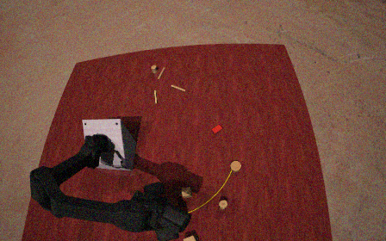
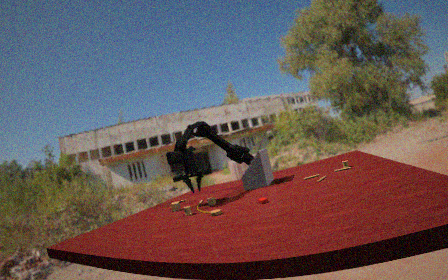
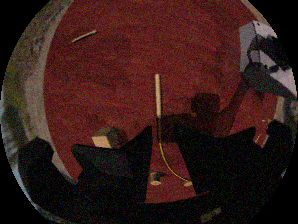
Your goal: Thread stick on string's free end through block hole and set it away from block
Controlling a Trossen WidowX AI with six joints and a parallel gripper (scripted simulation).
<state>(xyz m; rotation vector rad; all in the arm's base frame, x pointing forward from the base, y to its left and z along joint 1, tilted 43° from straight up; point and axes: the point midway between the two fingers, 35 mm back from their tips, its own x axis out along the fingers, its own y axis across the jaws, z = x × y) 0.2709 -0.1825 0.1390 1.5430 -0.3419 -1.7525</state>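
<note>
Right now my gripper tip is 10 mm past the thin wooden stick and 60 mm above it. Also, from my gripper tip: red cube (150 mm ahead, 360 mm to the left, 50 mm below); round wooden button (220 mm ahead, 210 mm to the left, 50 mm below).
</note>
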